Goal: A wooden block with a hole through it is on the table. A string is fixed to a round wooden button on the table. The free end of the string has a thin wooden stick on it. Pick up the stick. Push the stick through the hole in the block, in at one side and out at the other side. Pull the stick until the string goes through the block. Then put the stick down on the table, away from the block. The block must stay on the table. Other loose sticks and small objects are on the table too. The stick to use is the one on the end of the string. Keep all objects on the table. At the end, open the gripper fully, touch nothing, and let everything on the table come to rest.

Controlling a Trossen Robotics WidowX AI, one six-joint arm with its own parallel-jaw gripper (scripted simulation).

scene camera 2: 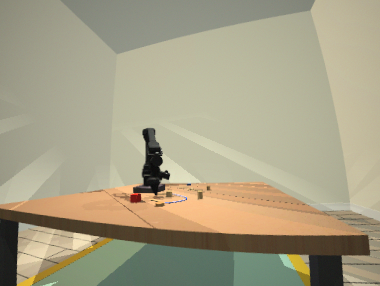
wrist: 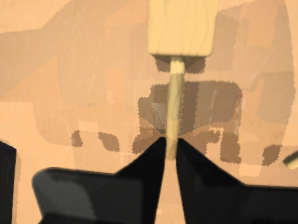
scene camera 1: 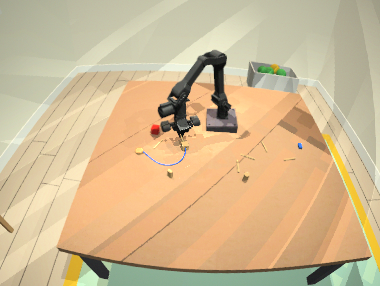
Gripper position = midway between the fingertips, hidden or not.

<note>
I see my gripper [wrist: 170,143] and a thin wooden stick [wrist: 177,70].
</note>
